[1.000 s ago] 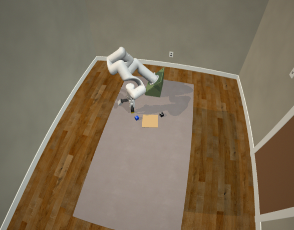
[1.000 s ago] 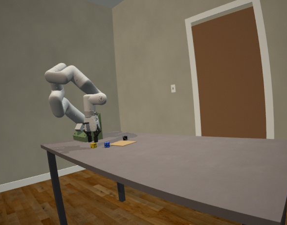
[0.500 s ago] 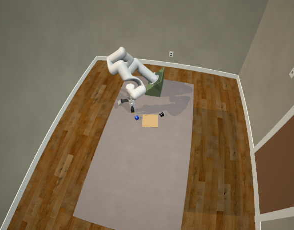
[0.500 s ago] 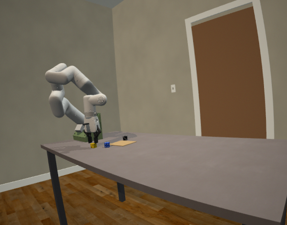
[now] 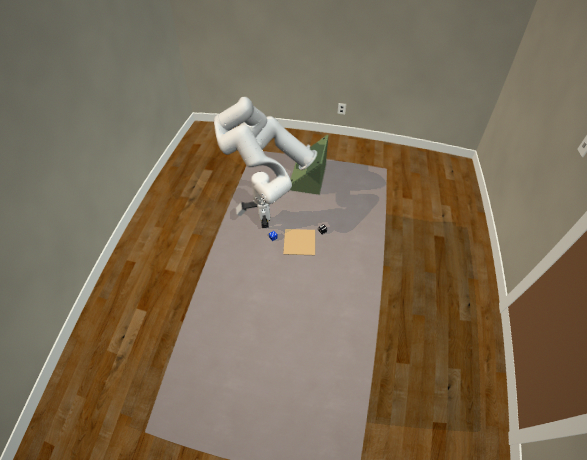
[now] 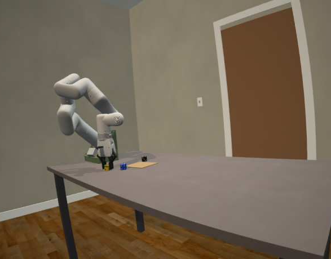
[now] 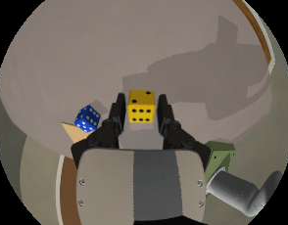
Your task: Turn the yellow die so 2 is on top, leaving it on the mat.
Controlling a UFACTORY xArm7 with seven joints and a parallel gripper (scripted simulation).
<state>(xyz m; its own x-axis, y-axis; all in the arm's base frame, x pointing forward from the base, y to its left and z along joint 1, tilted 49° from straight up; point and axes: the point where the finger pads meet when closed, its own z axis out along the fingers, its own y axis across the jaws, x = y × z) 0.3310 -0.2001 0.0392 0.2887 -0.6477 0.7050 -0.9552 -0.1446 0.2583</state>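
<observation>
My gripper is now 1 cm above the yellow die. From my hand the other things lie so: blue die (7 cm ahead, 5 cm to the left, 1 cm below); then black die (27 cm to the left, 1 cm below); then tan mat (18 cm to the left, 8 cm ahead, 2 cm below).
</observation>
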